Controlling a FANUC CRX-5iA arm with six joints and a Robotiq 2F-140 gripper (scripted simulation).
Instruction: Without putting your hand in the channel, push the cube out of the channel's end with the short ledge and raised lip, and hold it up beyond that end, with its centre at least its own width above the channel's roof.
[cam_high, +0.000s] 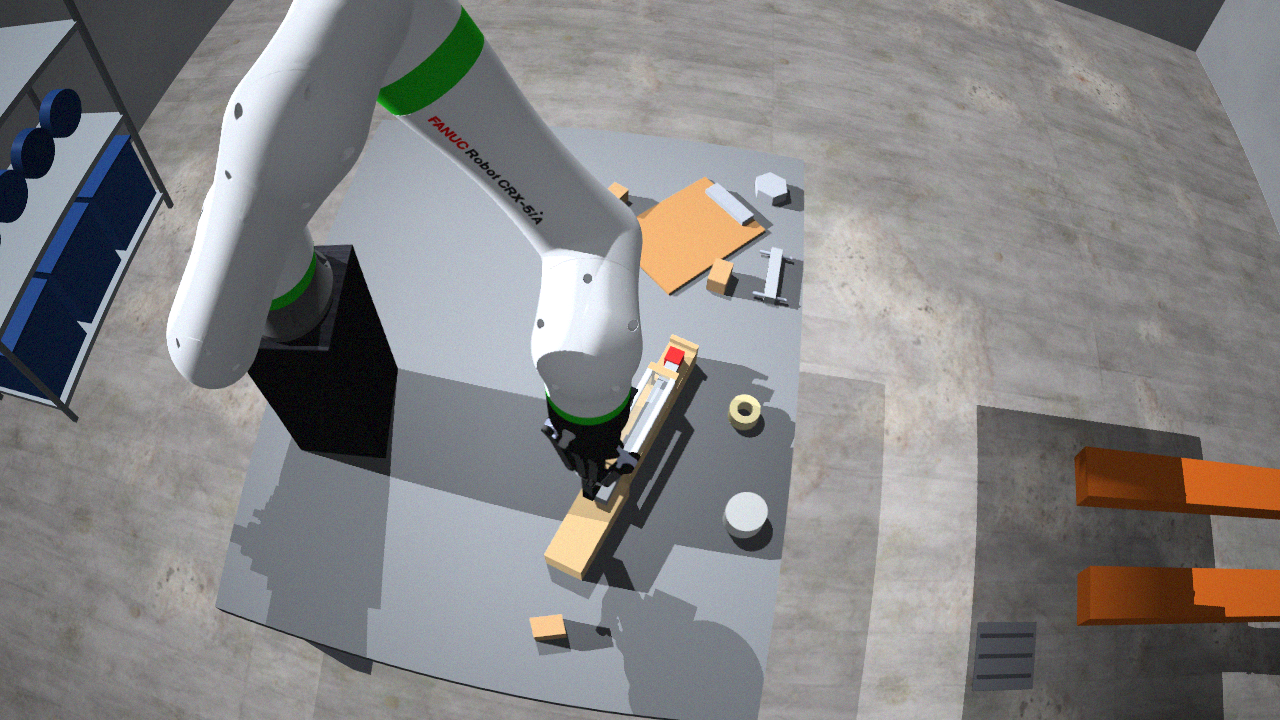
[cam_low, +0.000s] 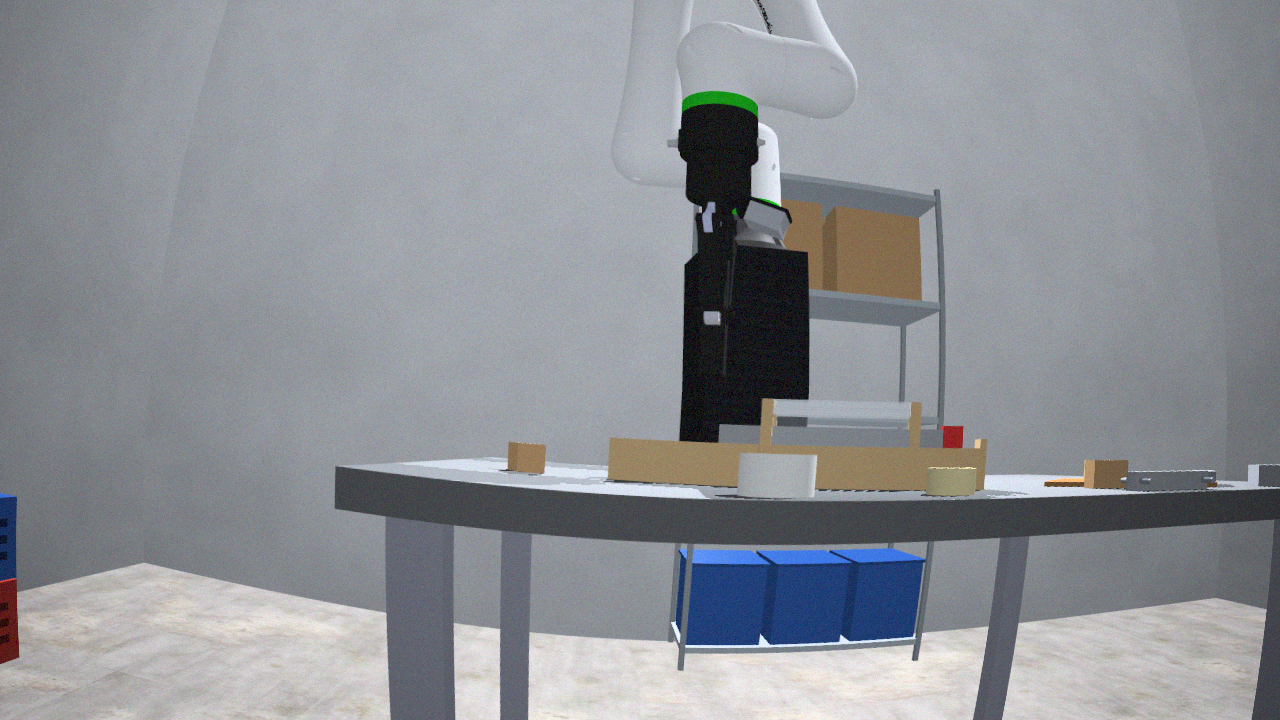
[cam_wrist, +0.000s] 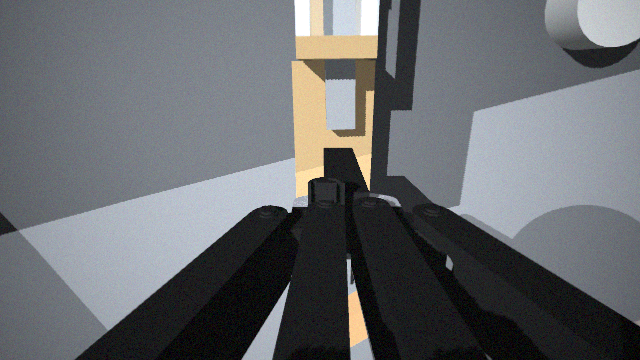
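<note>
My gripper is now 27 cm to the right of the red cube, 9 cm above it and 7 cm short of it. From my hand the other things lie so: tan block (20 cm to the right, 13 cm below, 3 cm behind); then white disc (22 cm ahead, 13 cm below, 4 cm to the left); then wooden channel (14 cm to the left, 10 cm below, 4 cm ahead).
</note>
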